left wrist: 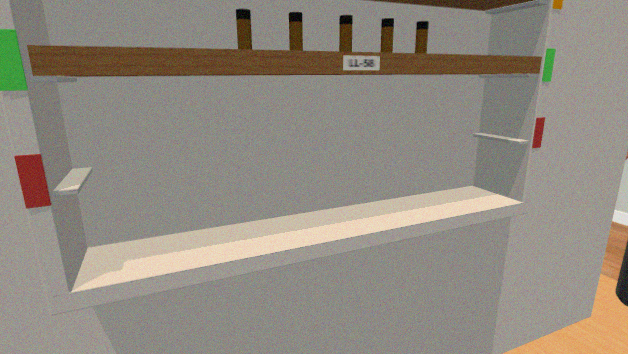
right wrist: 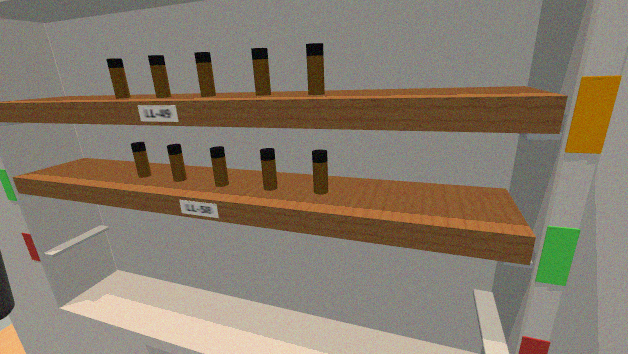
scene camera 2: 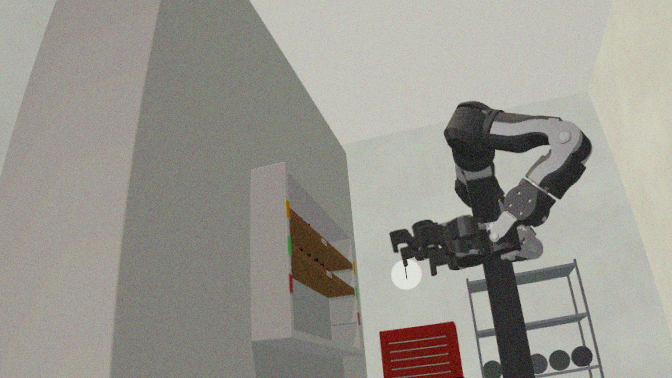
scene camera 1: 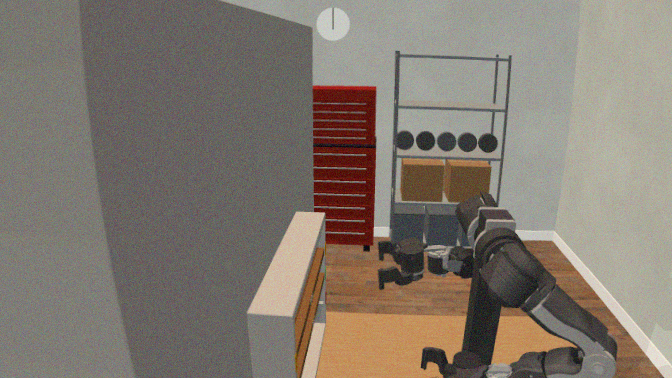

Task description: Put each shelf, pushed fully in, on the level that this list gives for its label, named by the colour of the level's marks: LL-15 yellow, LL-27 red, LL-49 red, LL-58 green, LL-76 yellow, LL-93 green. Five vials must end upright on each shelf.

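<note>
Shelf LL-49 (right wrist: pixel 350 114) (scene camera 2: pixel 315 240) spans the cabinet at the yellow marks (right wrist: pixel 592 115). Shelf LL-58 (right wrist: pixel 380 225) (left wrist: pixel 200 62) (scene camera 2: pixel 315 275) spans it at the green marks (right wrist: pixel 557 256) (left wrist: pixel 12 60). Their front edges look about level with the cabinet's front. Several brown, black-capped vials stand upright on each. The red marks (left wrist: pixel 32 181) (right wrist: pixel 534 346) flank bare side ledges (left wrist: pixel 75 180). The other listed labels do not show. My right gripper (scene camera 1: pixel 384 265) (scene camera 2: pixel 401 247) is open and empty, away from the cabinet. My left gripper (scene camera 2: pixel 434 262) is open and empty, partly cut off in scene camera 1.
The white cabinet (scene camera 1: pixel 272 325) (scene camera 2: pixel 270 250) is on the grey wall (scene camera 1: pixel 200 125) at the left. Its bottom board (left wrist: pixel 300 232) lies below the red level. A red drawer chest (scene camera 1: pixel 345 175) and a metal rack (scene camera 1: pixel 395 125) with boxes stand in the background.
</note>
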